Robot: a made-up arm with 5 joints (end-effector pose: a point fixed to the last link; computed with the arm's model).
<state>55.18 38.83 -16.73 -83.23 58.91</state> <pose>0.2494 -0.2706 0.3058 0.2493 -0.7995 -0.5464 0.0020</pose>
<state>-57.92 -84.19 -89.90 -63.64 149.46</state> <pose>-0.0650 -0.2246 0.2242 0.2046 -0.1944 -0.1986 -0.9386</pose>
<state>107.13 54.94 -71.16 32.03 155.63</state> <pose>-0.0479 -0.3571 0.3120 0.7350 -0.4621 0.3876 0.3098</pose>
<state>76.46 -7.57 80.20 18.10 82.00</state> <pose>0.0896 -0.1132 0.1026 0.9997 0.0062 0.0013 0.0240</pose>
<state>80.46 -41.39 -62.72 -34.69 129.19</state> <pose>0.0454 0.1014 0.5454 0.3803 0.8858 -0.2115 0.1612</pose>
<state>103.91 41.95 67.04 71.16 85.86</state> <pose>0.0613 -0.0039 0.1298 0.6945 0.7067 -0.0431 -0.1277</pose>
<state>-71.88 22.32 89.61 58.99 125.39</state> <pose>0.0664 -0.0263 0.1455 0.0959 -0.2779 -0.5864 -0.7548</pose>
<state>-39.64 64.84 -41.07 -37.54 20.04</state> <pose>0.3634 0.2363 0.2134 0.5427 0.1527 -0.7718 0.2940</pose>
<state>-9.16 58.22 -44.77 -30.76 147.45</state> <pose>0.4472 0.0549 0.2590 0.1342 -0.7455 -0.3050 0.5772</pose>
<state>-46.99 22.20 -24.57 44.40 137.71</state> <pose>0.3007 0.2398 0.2865 0.0152 0.2822 0.2926 -0.9135</pose>
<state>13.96 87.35 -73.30 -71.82 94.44</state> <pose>0.4109 -0.0914 0.2471 0.2162 -0.7653 -0.5808 0.1741</pose>
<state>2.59 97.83 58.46 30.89 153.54</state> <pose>-0.0221 -0.0020 0.1364 0.1814 0.7298 0.1729 0.6361</pose>
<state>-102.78 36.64 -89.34 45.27 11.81</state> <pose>0.0090 0.2905 0.4566 0.3699 0.5485 -0.5136 0.5464</pose>
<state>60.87 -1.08 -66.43 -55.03 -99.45</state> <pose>0.1070 -0.0814 0.5638 0.0411 -0.3391 0.8981 -0.2771</pose>
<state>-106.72 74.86 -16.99 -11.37 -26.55</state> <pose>-0.0104 0.2843 0.0456 0.7250 0.3436 -0.1386 0.5806</pose>
